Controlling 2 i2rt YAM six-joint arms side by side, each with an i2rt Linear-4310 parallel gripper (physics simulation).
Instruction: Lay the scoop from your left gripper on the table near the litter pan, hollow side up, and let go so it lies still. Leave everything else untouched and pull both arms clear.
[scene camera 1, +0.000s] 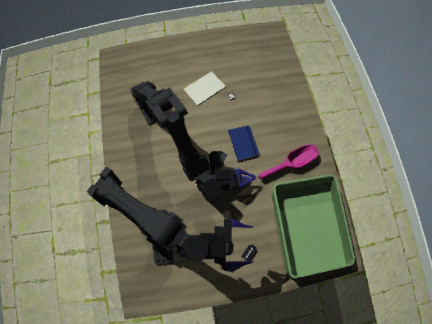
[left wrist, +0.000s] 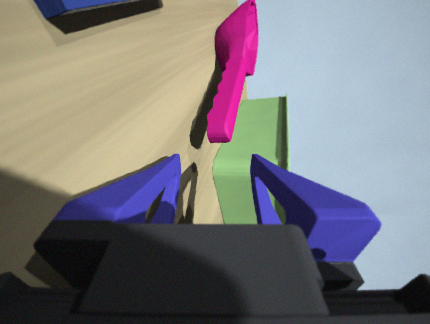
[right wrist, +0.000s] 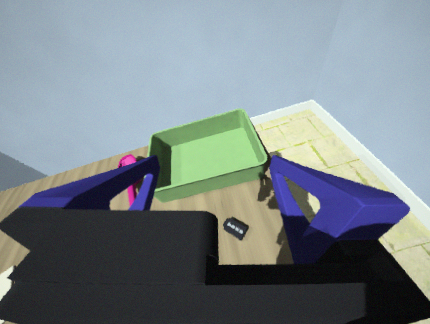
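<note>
The pink scoop lies on the wooden table, hollow side up, just above the green litter pan in the scene view. Its bowl points to the upper right, its handle end toward my left gripper. My left gripper is partly open and empty; its fingertips stand a short gap back from the handle end, apart from it. My right gripper is wide open and empty, to the left of the pan in the scene view.
A blue book-like block lies above the left gripper in the scene view. A white card and a small whitish cube lie farther up. A small black block with white marks lies near the right fingertips.
</note>
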